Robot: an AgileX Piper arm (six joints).
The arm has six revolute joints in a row. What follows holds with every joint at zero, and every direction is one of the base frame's. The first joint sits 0.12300 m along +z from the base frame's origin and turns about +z. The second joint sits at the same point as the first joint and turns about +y. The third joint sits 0.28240 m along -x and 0.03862 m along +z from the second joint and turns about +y. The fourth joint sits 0.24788 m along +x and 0.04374 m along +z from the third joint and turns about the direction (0.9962, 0, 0.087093). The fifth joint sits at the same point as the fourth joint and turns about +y. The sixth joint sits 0.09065 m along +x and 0.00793 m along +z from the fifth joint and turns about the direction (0.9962, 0, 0.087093). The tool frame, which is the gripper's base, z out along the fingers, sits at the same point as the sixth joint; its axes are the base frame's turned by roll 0.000, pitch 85.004 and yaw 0.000 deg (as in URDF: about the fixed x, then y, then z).
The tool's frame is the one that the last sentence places.
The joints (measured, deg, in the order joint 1, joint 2, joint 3, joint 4, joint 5, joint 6), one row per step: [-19.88 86.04 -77.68 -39.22 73.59 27.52]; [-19.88 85.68 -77.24 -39.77 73.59 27.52]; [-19.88 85.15 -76.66 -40.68 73.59 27.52]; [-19.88 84.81 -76.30 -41.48 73.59 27.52]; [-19.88 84.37 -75.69 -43.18 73.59 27.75]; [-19.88 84.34 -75.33 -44.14 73.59 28.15]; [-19.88 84.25 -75.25 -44.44 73.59 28.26]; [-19.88 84.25 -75.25 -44.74 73.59 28.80]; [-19.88 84.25 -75.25 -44.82 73.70 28.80]
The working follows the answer.
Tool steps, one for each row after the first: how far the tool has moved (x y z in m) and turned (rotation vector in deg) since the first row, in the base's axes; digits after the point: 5 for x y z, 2 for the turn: [-0.00195 0.00002 0.00026 -0.49 0.26 0.03]; [-0.00479 -0.00008 0.00107 -1.33 0.62 0.09]; [-0.00666 -0.00038 0.00185 -2.07 0.91 0.14]; [-0.00943 -0.00141 0.00287 -3.61 1.49 0.07]; [-0.01019 -0.00227 0.00231 -4.39 1.85 -0.15]; [-0.01069 -0.00243 0.00270 -4.68 1.87 -0.21]; [-0.01078 -0.00275 0.00302 -4.96 1.60 -0.58]; [-0.01098 -0.00280 0.00308 -5.01 1.70 -0.65]
Tool pose at each row, in the base's axes (x y z in m, rotation vector in deg; rounded; the steps above come from the unrounded poses): [0.25614 -0.15131 0.34561 53.88 146.62 -53.77]; [0.25419 -0.15129 0.34588 53.64 146.50 -54.53]; [0.25135 -0.15139 0.34668 53.25 146.20 -55.76]; [0.24948 -0.15169 0.34746 52.90 145.92 -56.83]; [0.24671 -0.15273 0.34849 52.41 145.25 -59.08]; [0.24595 -0.15358 0.34793 52.40 144.90 -60.32]; [0.24545 -0.15374 0.34831 52.39 144.69 -60.68]; [0.24536 -0.15406 0.34863 52.89 144.17 -60.92]; [0.24516 -0.15411 0.34869 52.94 144.20 -61.07]

